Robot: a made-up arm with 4 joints. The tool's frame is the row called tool. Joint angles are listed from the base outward. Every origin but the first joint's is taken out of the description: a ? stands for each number. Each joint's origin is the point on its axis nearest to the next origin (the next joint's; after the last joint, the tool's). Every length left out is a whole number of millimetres.
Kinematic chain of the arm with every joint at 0, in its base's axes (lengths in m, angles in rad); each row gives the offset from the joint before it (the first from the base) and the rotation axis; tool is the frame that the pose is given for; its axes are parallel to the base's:
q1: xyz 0.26 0 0.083 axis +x
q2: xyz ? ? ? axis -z
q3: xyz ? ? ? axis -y
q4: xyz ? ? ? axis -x
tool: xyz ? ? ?
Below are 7 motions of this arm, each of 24 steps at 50 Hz.
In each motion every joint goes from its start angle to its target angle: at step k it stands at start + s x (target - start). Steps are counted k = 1, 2, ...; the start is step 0. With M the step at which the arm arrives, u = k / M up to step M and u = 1 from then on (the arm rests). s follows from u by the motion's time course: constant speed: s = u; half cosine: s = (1 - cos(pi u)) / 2; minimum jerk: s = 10 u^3 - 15 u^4 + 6 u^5.
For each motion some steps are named. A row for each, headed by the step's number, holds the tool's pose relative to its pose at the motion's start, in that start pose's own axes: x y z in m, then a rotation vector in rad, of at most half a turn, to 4 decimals.
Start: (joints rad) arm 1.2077 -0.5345 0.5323 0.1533
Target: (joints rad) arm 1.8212 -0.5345 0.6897 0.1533
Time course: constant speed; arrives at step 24
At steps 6, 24:
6: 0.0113 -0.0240 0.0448 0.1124 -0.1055 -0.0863
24: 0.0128 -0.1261 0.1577 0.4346 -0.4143 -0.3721

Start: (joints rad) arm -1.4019 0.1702 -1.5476 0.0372
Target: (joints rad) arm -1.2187 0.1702 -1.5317 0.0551
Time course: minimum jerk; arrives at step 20
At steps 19, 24:
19: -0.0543 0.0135 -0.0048 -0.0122 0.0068 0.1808
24: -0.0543 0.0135 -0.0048 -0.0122 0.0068 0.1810

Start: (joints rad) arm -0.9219 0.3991 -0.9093 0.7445
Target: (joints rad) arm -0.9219 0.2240 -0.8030 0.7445
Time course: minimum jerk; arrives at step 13
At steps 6, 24:
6: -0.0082 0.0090 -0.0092 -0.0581 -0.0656 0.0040
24: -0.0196 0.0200 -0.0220 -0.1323 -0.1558 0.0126

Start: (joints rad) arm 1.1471 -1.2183 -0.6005 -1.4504
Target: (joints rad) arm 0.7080 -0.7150 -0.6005 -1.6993
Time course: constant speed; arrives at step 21
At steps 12, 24:
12: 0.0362 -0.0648 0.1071 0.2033 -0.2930 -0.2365
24: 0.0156 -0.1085 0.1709 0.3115 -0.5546 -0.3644

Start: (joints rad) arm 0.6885 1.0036 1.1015 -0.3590
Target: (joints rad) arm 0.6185 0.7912 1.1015 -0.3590
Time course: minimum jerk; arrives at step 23
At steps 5, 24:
5: -0.0032 -0.0002 0.0039 0.0124 -0.0007 0.0103
24: -0.0451 -0.0098 0.0525 0.1696 -0.0039 0.1457

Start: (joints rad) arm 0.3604 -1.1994 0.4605 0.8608
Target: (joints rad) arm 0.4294 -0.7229 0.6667 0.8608
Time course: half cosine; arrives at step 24
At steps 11, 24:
11: 0.0638 -0.0234 -0.0380 -0.0883 0.0669 -0.2105
24: 0.1300 -0.0741 -0.0936 -0.2213 0.1533 -0.4738

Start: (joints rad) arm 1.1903 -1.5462 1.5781 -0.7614
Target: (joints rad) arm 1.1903 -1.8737 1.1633 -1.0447
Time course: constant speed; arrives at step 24
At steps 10, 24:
10: 0.0589 -0.0459 0.0610 0.2539 0.1258 -0.1191
24: 0.1411 -0.1402 0.1064 0.6024 0.3094 -0.2853

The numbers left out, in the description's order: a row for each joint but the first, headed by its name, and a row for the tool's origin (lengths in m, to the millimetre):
q2: 0 -0.003 -0.011
q3: 0.043 -0.013 0
q4: 0.086 0 0.044
tool: 0 0.323 0.089

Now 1 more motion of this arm.
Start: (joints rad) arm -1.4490 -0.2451 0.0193 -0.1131
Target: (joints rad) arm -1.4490 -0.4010 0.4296 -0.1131
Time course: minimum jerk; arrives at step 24
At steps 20, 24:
20: -0.1170 0.0070 0.0203 0.0326 -0.3758 0.1914
24: -0.1214 0.0066 0.0206 0.0349 -0.3896 0.1983

